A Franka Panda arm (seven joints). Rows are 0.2 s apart.
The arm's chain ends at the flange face. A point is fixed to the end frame.
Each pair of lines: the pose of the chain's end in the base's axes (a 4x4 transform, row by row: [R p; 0 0 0 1], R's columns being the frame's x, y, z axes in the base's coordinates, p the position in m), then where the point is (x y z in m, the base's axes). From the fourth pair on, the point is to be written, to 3 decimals.
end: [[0.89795 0.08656 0.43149 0.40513], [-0.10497 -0.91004 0.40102 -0.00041], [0.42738 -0.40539 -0.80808 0.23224], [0 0 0 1]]
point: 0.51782 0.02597 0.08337
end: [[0.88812 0.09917 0.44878 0.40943], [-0.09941 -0.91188 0.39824 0.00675], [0.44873 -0.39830 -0.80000 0.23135], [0 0 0 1]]
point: 0.52546 0.03274 0.08500
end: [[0.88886 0.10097 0.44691 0.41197], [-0.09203 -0.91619 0.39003 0.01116], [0.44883 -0.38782 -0.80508 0.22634], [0 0 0 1]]
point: 0.52778 0.03573 0.07957
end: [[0.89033 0.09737 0.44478 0.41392], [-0.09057 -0.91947 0.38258 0.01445], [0.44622 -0.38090 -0.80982 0.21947], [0 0 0 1]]
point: 0.529 0.038 0.072
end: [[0.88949 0.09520 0.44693 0.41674], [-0.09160 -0.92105 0.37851 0.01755], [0.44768 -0.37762 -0.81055 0.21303], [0 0 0 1]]
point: 0.532 0.040 0.066
